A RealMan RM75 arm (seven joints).
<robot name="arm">
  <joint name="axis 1" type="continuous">
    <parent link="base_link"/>
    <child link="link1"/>
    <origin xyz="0 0 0.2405" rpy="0 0 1.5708"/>
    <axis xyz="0 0 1"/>
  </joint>
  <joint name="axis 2" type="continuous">
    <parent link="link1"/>
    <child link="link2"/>
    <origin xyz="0 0 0" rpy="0 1.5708 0"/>
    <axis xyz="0 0 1"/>
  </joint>
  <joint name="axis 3" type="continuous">
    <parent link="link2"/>
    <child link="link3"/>
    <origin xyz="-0.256 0 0" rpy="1.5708 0 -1.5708"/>
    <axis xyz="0 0 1"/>
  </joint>
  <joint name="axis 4" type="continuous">
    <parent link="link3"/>
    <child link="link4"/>
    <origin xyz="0 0 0" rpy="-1.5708 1.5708 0"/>
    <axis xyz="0 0 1"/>
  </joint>
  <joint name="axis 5" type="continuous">
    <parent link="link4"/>
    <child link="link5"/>
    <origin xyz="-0.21 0 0" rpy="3.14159 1.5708 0"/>
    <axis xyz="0 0 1"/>
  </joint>
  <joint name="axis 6" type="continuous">
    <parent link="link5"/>
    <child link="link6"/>
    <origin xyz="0 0 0" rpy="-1.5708 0 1.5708"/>
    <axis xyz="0 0 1"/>
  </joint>
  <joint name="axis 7" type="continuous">
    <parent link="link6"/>
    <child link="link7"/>
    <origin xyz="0 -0.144 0" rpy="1.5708 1.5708 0"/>
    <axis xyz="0 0 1"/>
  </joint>
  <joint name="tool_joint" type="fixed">
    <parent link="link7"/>
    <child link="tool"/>
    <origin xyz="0 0 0" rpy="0 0 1.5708"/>
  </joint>
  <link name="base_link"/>
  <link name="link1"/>
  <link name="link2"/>
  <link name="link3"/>
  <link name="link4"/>
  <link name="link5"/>
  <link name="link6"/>
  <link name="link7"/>
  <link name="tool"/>
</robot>
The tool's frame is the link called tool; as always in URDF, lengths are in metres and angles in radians. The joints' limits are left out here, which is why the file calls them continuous.
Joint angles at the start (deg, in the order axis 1, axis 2, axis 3, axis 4, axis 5, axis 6, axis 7):
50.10, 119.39, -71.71, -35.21, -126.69, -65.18, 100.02
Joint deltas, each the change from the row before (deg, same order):
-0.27, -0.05, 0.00, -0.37, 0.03, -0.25, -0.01
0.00, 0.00, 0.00, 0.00, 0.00, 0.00, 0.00
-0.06, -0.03, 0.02, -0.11, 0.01, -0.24, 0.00
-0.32, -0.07, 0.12, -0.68, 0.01, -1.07, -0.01
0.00, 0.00, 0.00, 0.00, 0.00, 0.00, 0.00
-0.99, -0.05, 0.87, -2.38, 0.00, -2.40, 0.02
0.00, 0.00, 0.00, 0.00, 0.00, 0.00, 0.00
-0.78, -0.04, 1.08, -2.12, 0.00, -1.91, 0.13
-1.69, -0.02, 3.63, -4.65, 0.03, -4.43, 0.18
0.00, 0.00, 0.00, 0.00, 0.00, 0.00, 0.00
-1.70, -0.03, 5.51, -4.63, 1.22, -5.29, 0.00
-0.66, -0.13, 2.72, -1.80, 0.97, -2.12, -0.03
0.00, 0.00, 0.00, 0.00, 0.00, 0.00, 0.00
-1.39, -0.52, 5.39, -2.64, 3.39, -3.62, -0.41
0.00, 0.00, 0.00, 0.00, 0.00, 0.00, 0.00
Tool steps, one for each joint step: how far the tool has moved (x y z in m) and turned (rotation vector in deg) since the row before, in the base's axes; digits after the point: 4 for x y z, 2 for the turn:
0.0005, -0.0004, 0.0010, -0.01, 0.07, 0.02
0.0000, 0.0000, 0.0000, 0.00, 0.00, 0.00
0.0000, -0.0004, 0.0004, -0.14, 0.04, 0.00
-0.0003, -0.0016, 0.0017, -0.57, 0.22, 0.10
0.0000, 0.0000, 0.0000, 0.00, 0.00, 0.00
-0.0023, -0.0021, 0.0060, -0.55, 1.03, 0.35
0.0000, 0.0000, 0.0000, 0.00, 0.00, 0.00
-0.0026, -0.0007, 0.0063, -0.05, 1.05, 0.20
-0.0048, -0.0009, 0.0172, 0.48, 2.94, 0.02
0.0000, 0.0000, 0.0000, 0.00, 0.00, 0.00
-0.0047, -0.0012, 0.0234, 1.11, 4.88, -0.56
-0.0015, 0.0001, 0.0121, 0.95, 2.51, -0.32
0.0000, 0.0000, 0.0000, 0.00, 0.00, 0.00
-0.0010, -0.0002, 0.0253, 2.46, 5.97, -0.61
0.0000, 0.0000, 0.0000, 0.00, 0.00, 0.00

